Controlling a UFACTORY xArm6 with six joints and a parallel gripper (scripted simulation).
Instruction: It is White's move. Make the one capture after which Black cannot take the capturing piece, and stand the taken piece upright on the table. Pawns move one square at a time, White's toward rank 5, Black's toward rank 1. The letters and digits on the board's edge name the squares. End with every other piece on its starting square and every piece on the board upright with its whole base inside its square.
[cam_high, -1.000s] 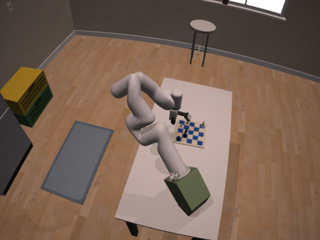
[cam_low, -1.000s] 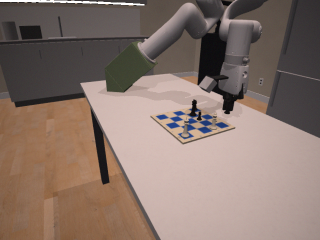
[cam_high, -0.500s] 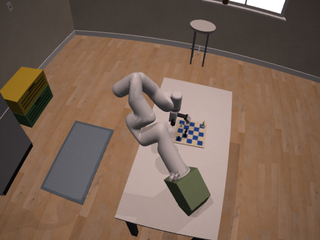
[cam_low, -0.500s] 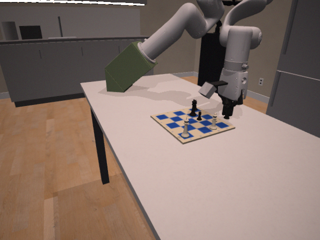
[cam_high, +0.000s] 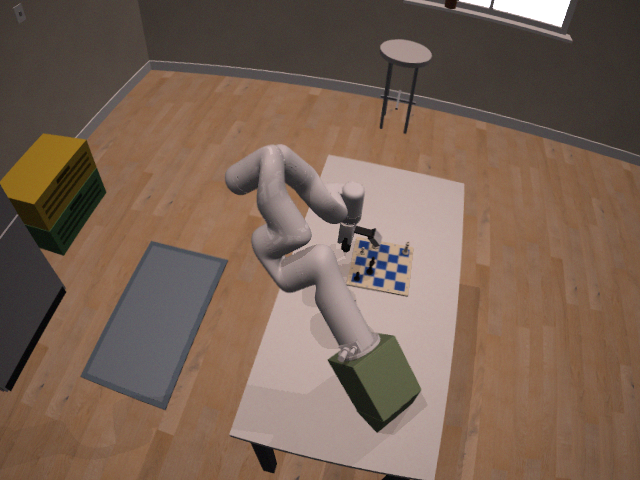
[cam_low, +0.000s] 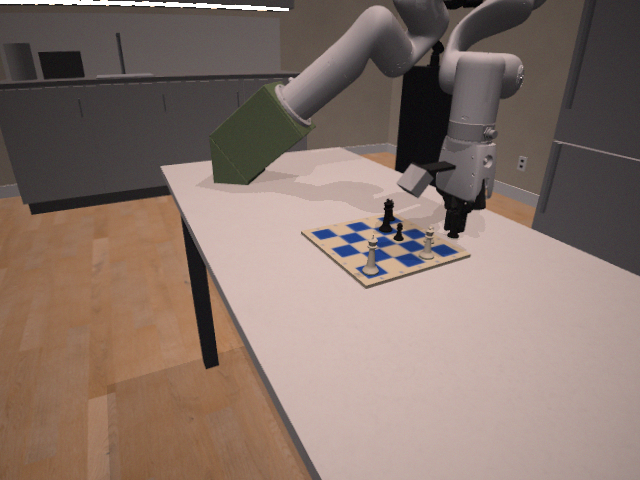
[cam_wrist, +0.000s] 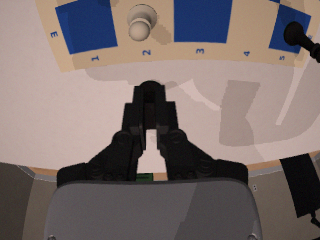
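My hand is 2 cm above the black knight. Round my hand: black pawn 1 cm behind, 11 cm to the right, 2 cm below; blue-and-tan chessboard 1 cm behind, 14 cm to the right, 3 cm below; tall black piece 5 cm behind, 12 cm to the right.
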